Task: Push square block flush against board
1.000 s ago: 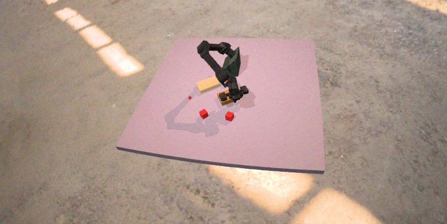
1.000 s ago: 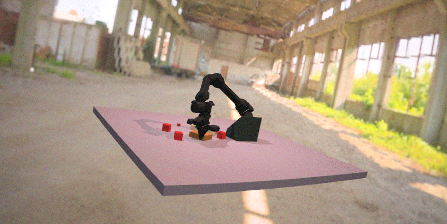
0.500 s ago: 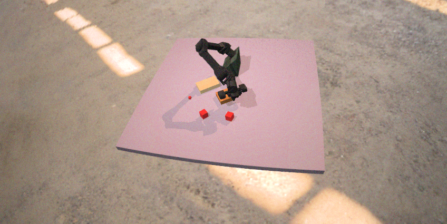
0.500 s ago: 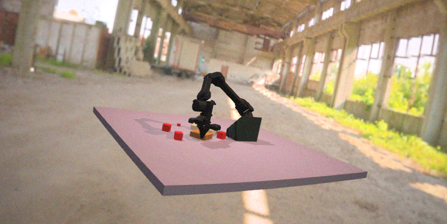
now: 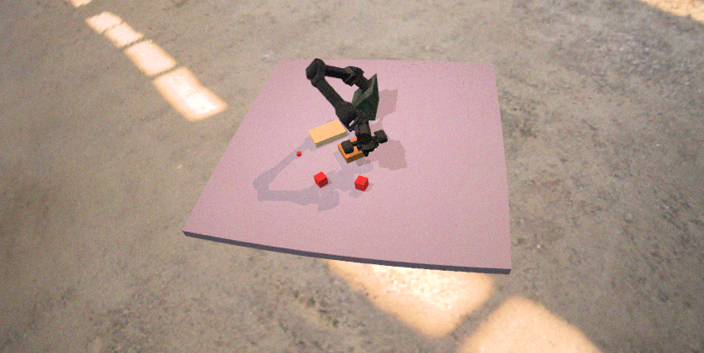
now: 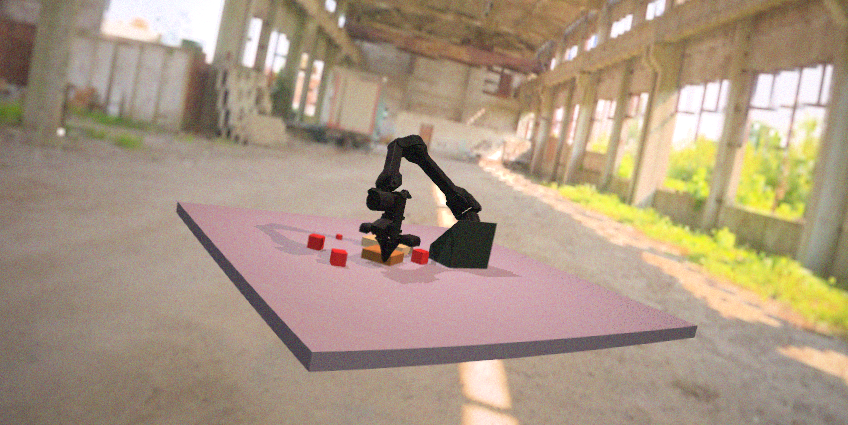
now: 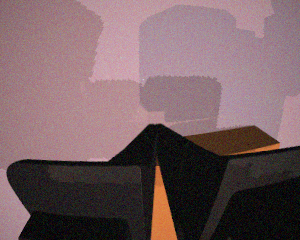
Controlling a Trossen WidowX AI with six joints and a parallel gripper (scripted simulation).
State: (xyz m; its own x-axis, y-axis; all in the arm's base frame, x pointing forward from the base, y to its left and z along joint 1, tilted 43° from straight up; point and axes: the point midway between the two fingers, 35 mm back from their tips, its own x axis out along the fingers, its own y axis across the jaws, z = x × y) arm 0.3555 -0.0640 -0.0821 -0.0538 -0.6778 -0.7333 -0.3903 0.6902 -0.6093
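Now: the square block 40 mm behind my gripper tip and 60 mm to the right of it. Also, from my gripper tip: red piece 30 mm behind, 310 mm to the right; board 150 mm behind, 190 mm to the right.
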